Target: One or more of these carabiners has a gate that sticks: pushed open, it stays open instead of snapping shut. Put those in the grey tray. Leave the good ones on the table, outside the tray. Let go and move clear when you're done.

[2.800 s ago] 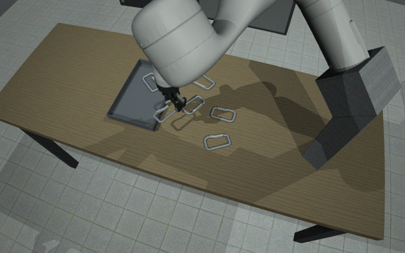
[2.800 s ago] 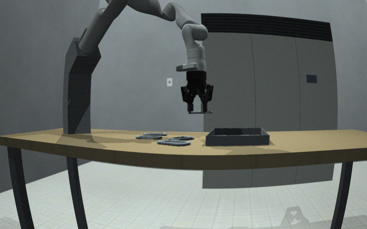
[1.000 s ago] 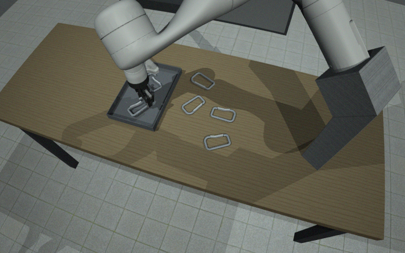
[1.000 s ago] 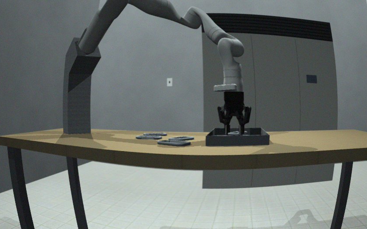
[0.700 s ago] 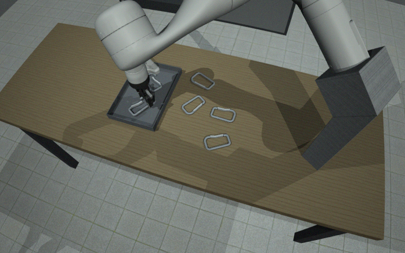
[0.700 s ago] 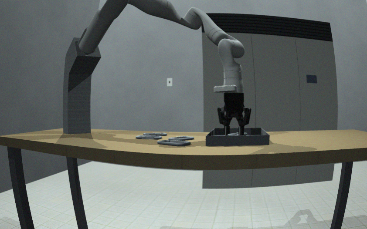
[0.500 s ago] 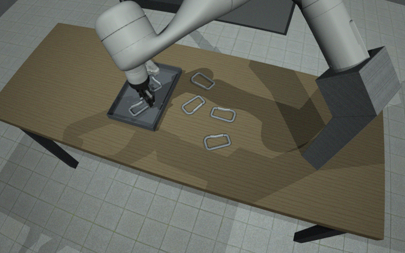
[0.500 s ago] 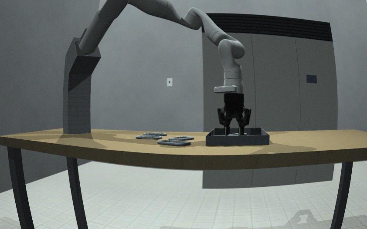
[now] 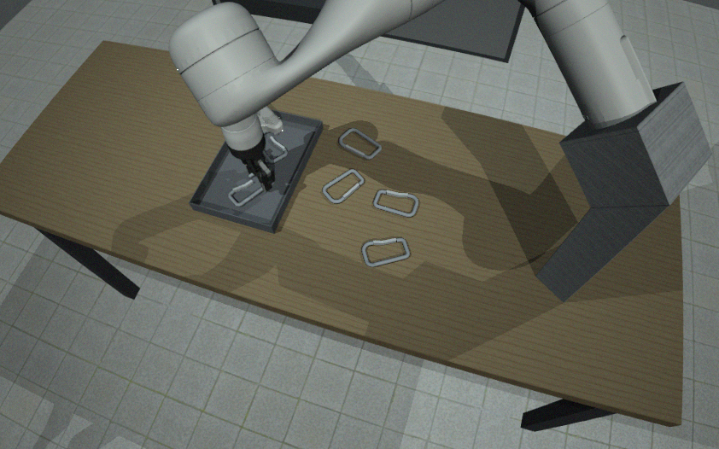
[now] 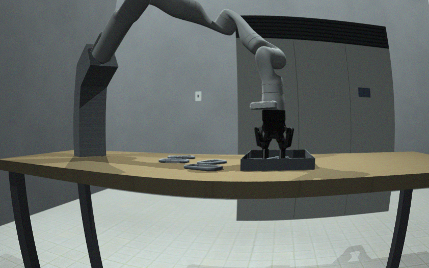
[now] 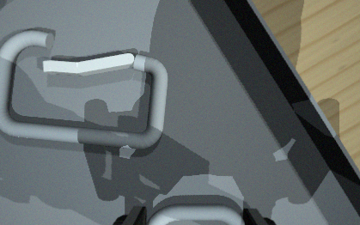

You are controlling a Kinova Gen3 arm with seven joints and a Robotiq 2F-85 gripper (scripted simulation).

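Right now my hand is 40 mm to the left of the grey tray and 10 mm above it.
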